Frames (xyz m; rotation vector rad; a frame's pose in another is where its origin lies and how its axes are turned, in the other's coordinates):
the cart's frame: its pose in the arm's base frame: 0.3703 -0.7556 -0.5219 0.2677 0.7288 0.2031
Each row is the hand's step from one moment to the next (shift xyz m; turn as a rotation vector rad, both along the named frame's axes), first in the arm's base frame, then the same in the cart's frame.
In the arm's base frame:
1: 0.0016 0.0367 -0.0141 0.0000 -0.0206 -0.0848
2: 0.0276 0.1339 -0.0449 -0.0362 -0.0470 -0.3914
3: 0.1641 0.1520 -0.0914 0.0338 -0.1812 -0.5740
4: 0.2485 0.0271 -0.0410 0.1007 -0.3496 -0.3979
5: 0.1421 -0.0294 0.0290 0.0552 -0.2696 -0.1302
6: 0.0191 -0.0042 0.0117 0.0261 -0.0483 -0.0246
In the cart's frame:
1: 0.0201 0.0302 -0.0152 0.0475 -0.0458 -0.0571
2: 0.0850 0.1103 -0.0361 0.2062 -0.1626 -0.2962
3: 0.2186 0.1008 0.0203 0.3350 -0.3525 -0.3564
4: 0.2143 -0.0093 0.1348 0.2271 -0.4633 -0.1566
5: 0.0773 -0.0316 0.1222 0.0479 -0.3005 -0.0098
6: 0.0054 -0.0021 0.0220 0.0212 -0.0557 0.0083

